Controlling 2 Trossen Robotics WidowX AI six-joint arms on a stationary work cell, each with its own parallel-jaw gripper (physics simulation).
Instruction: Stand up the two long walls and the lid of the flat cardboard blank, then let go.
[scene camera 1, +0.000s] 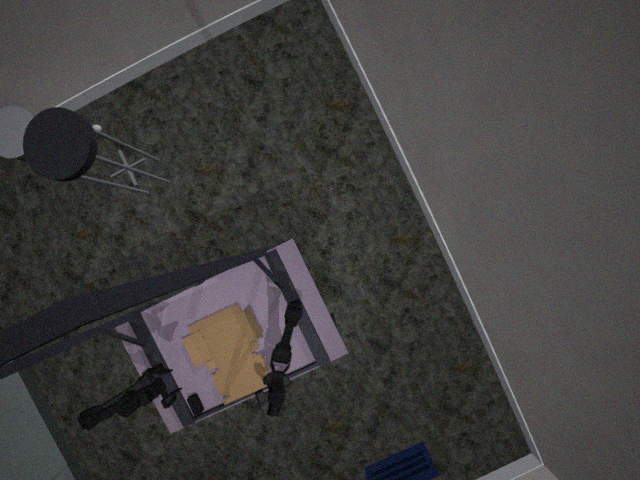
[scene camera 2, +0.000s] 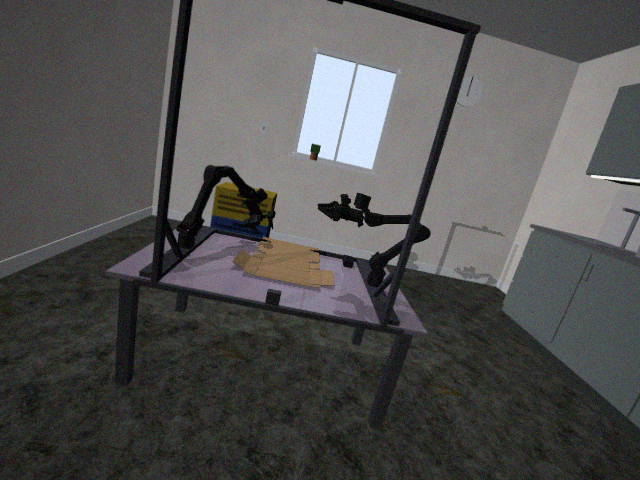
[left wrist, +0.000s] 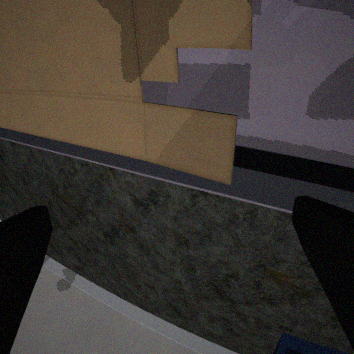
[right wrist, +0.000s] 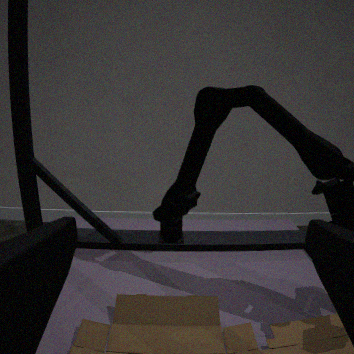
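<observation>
The cardboard blank lies mostly flat on the table, one end at the table's edge. A darker end flap on the left arm's side is tilted partly up. Its other panels look flat; which are the long walls and which the lid is hard to tell. My left gripper is open and empty, above and just past the table edge beside the blank's corner. My right gripper is open and empty, high at the blank's other side.
The pale table has dark frame posts and an overhead beam. A small black block stands near the back edge, another block at the front edge. A yellow-and-blue cabinet stands behind.
</observation>
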